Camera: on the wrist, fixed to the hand. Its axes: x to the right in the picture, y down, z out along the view.
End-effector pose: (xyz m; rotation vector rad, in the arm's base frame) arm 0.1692 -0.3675 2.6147 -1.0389 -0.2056 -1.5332
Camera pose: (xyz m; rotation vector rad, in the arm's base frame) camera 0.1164 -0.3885 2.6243 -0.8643 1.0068 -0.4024
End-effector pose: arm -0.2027 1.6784 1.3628 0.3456 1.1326 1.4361
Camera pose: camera -0.2061 1.6695 1.3059 -0.5857 -0.6841 -2.9778
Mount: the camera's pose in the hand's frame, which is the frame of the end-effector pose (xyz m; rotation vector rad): 0.0156 -0.0441 -0.0337 -0.4784 0.3646 1.4161
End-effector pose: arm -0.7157 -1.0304 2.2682 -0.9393 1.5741 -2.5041
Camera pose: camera -0.7334 -0.9871 2.3019 0.6026 1.8777 -1.2953
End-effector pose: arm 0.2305 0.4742 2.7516 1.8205 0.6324 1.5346
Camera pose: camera 0.2028 0.5208 2.7319 -1.5045 1.0645 -2.4787
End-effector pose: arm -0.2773 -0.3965 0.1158 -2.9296 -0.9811 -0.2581
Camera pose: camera -0.2964 -0.3551 0.1511 2.6020 -1.1905 0.8078
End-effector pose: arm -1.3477 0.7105 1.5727 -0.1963 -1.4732 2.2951
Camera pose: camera -1.3394 0.7611 1.5991 1.4998 1.2644 -1.5704
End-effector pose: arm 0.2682 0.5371 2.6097 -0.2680 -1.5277 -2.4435
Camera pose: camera 0.2391 0.5236 2.5618 -0.6481 -0.2591 -1.4557
